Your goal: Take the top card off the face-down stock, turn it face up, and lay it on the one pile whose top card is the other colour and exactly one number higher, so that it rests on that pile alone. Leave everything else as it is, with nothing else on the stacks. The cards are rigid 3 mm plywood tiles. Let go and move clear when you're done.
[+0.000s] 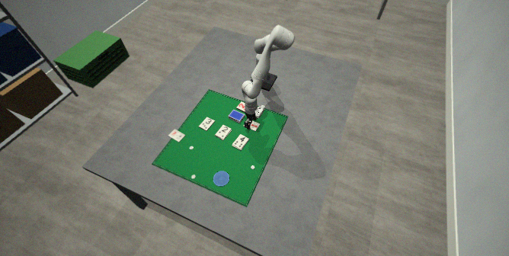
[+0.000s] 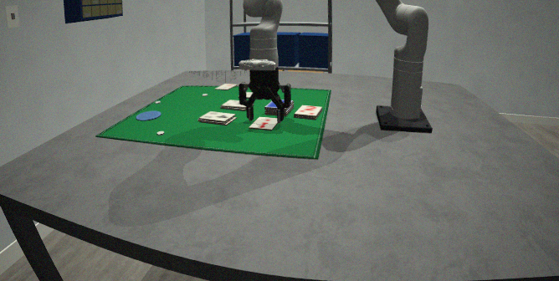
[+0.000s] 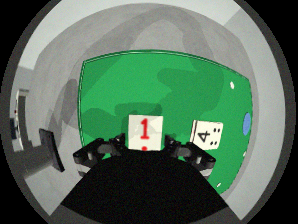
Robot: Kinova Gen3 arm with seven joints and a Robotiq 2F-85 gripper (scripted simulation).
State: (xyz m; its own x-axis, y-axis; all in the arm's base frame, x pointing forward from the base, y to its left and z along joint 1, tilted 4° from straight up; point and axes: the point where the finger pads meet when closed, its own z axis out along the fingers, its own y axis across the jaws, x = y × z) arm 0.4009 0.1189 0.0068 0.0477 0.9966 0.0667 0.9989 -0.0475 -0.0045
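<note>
My hand is 16 cm short of the green mat, 11 cm to the left of it and 3 cm above it.
</note>
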